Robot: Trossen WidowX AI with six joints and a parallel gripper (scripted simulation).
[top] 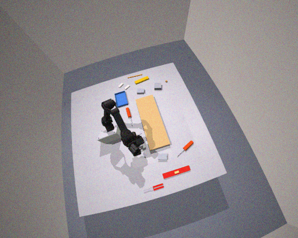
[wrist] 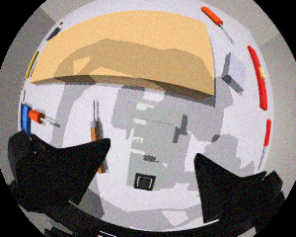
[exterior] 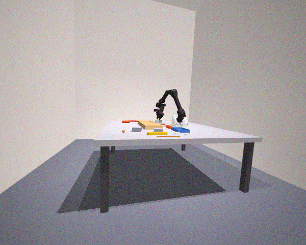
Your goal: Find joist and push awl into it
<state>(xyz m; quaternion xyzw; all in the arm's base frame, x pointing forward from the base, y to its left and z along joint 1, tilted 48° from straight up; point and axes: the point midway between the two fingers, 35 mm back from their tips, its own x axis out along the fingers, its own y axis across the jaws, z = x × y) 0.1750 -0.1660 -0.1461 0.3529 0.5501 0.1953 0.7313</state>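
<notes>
Right now the grey stud finder is 3 cm behind my gripper tip, 1 cm to the left of it and 2 cm below it. From my gripper tip the other things lie so: red level 20 cm ahead, 33 cm to the right, 5 cm below; awl 1 cm ahead, 9 cm to the left, 5 cm below; green light 4 cm behind, 1 cm to the left.
</notes>
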